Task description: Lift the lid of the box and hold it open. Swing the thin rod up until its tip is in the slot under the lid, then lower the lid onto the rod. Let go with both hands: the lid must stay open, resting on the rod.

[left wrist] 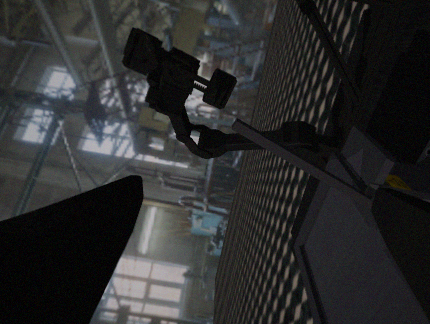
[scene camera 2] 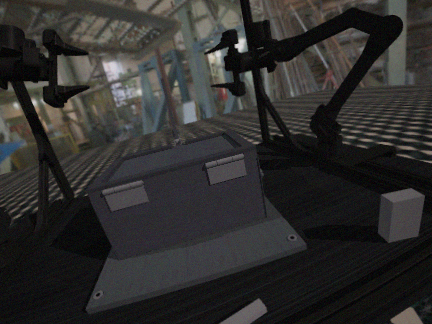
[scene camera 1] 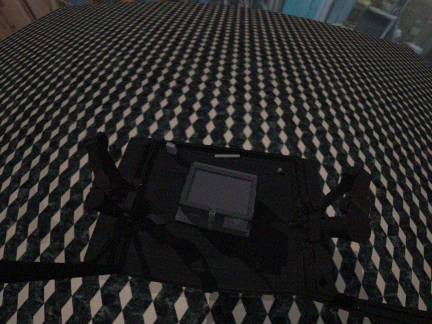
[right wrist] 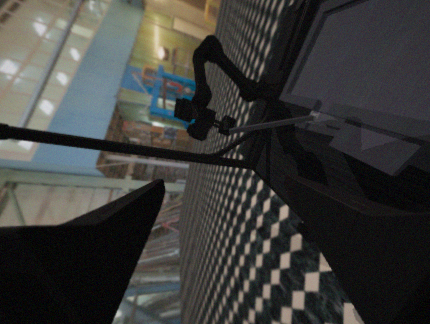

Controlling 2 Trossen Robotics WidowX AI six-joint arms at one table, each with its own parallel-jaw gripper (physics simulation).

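Places are measured from the left arm's base along level axes (x right, y ahead, z up), in centimetres.
Pixels of known places: left gripper, fingertip midpoint: (left wrist: 256, 192) (scene camera 2: 207, 70) (scene camera 1: 165, 217) (right wrist: 213, 123); right gripper, fingertip midpoint: (left wrist: 187, 78) (scene camera 2: 88, 69) (scene camera 1: 273, 225) (right wrist: 224, 182); left arm's base at its link origin: (scene camera 2: 330, 155) (right wrist: 271, 95); right arm's base at its link origin: (left wrist: 334, 148) (scene camera 2: 5, 262).
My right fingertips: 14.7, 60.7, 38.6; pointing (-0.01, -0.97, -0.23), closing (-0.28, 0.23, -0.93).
Note:
For each thing: its top centre in the pictures, then the offset to it from my right fingertips, as dx, dy, dz. "*": a spot on its surface instead. Level surfaces: height alone.
- table with its lid, top centre: (left wrist: 349, 267) (scene camera 2: 173, 150) (right wrist: 350, 65) (scene camera 1: 219, 194) -16.2, -15.1, -23.4
- box's base plate at a spot on its surface: (scene camera 2: 200, 270) * -36.9, -13.2, -39.3
- pale block at its top centre: (scene camera 2: 402, 195) (scene camera 1: 170, 144) -45.6, -45.4, -32.9
- pale strip at its top centre: (scene camera 1: 227, 155) -47.3, -12.3, -39.5
- small ball at its top centre: (scene camera 1: 280, 169) -41.6, +19.5, -38.0
- dark table at its surface level: dz -40.5
The grey box (scene camera 2: 185, 212) stands on the table with its lid (scene camera 1: 217, 187) (scene camera 2: 175, 155) (left wrist: 355, 260) (right wrist: 365, 55) down. Its two hinges face scene camera 2. The thin rod (left wrist: 300, 162) (right wrist: 272, 124) points up from the bracket at the latch side, its upper end free above the lid. My left gripper (scene camera 2: 209, 69) (left wrist: 256, 192) is open and empty, above the box's level and off to one side. My right gripper (scene camera 2: 88, 70) (right wrist: 224, 182) is open and empty at the opposite side, also above the lid. The slot under the lid is hidden.
The box's base plate (scene camera 2: 200, 270) extends past the hinge side. A pale block (scene camera 1: 171, 148) (scene camera 2: 401, 215) stands near the table's far edge in scene camera 1. A pale strip (scene camera 1: 227, 155) (scene camera 2: 247, 314) and a small ball (scene camera 1: 280, 170) lie on the dark table (scene camera 1: 165, 255).

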